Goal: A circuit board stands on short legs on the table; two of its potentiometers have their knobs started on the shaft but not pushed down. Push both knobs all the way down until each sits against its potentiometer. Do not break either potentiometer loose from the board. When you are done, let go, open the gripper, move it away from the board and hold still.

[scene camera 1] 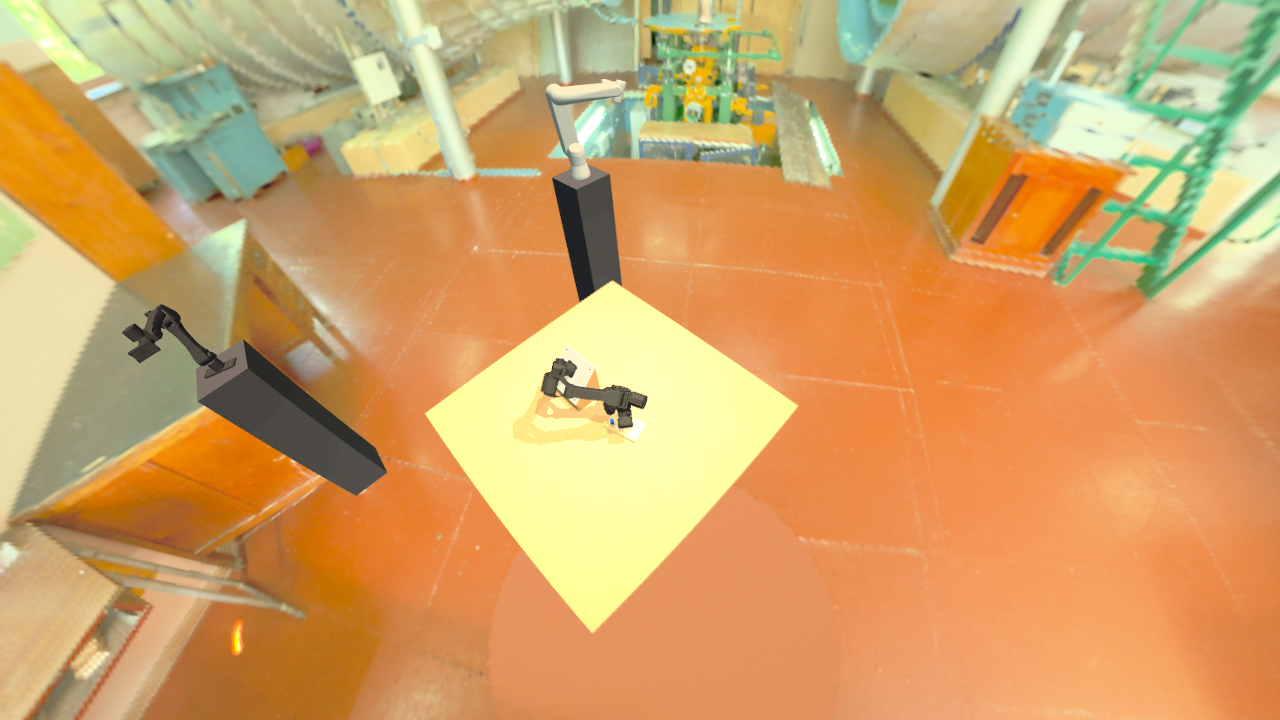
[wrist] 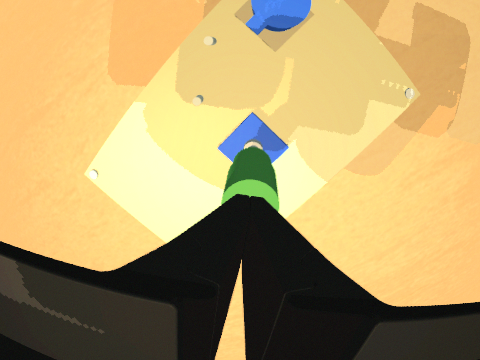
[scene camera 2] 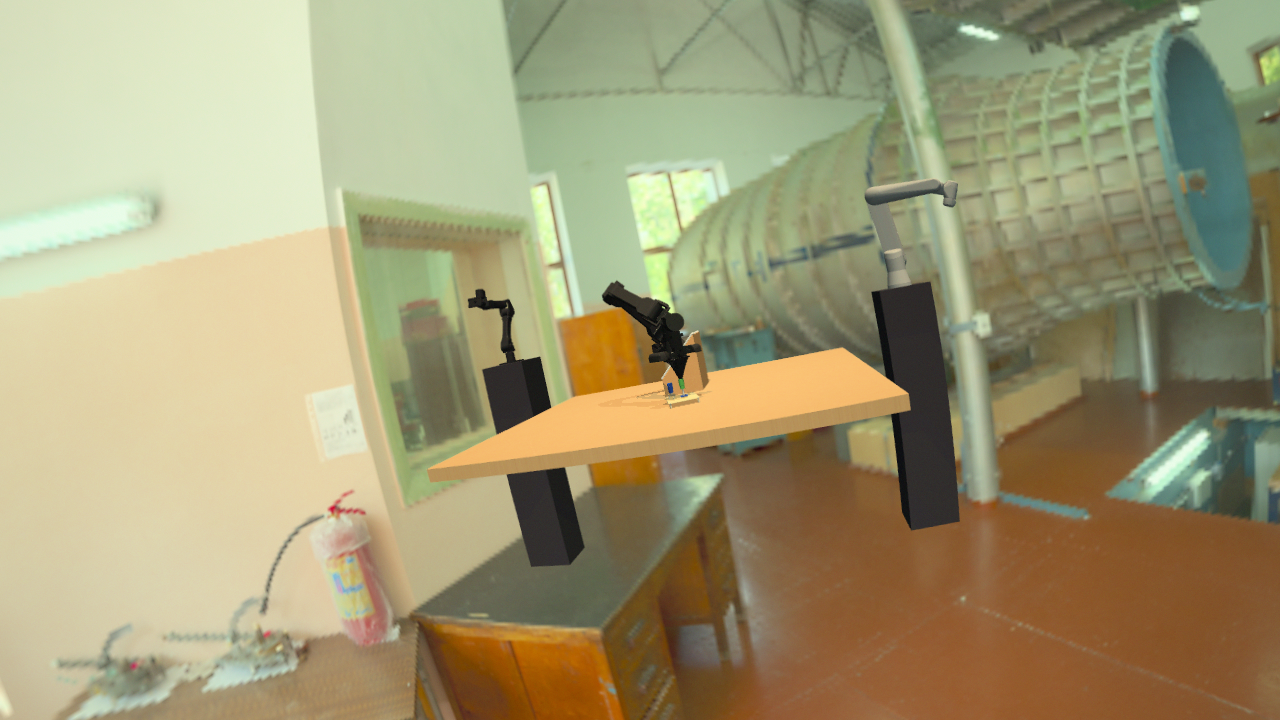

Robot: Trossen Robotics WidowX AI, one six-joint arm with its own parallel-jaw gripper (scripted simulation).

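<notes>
There's a green knob (wrist: 251, 174) that I can see, and the wrist view also has my gripper (wrist: 247, 209) in it. You'd spot the gripper (scene camera 2: 680, 378) from scene camera 2 as well.
</notes>
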